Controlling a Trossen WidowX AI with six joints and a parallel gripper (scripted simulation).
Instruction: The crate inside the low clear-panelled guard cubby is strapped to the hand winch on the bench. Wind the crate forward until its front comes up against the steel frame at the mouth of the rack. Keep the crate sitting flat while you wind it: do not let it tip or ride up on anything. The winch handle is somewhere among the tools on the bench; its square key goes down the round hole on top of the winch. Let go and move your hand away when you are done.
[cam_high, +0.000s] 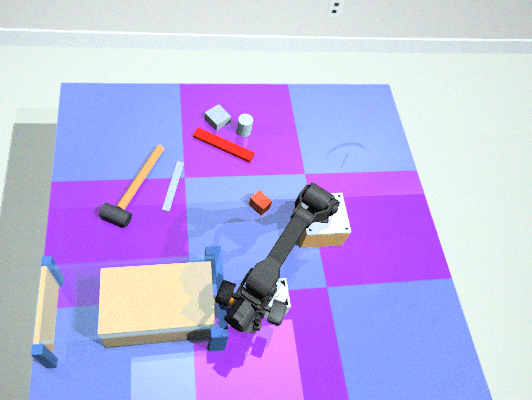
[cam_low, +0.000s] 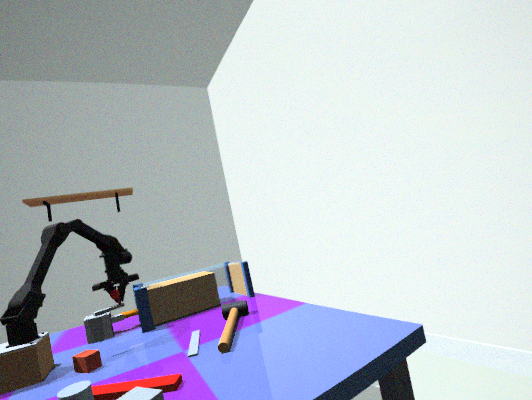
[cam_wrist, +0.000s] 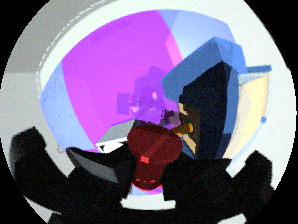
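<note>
Right now my gripper tip is 20 mm below the red knob. From my gripper tip the other things lie so: winch handle: 30 mm behind, 30 mm to the right, 10 mm below; winch: 90 mm behind, 80 mm to the right, 80 mm below; grey strip: 280 mm ahead, 440 mm to the right, 110 mm below.
</note>
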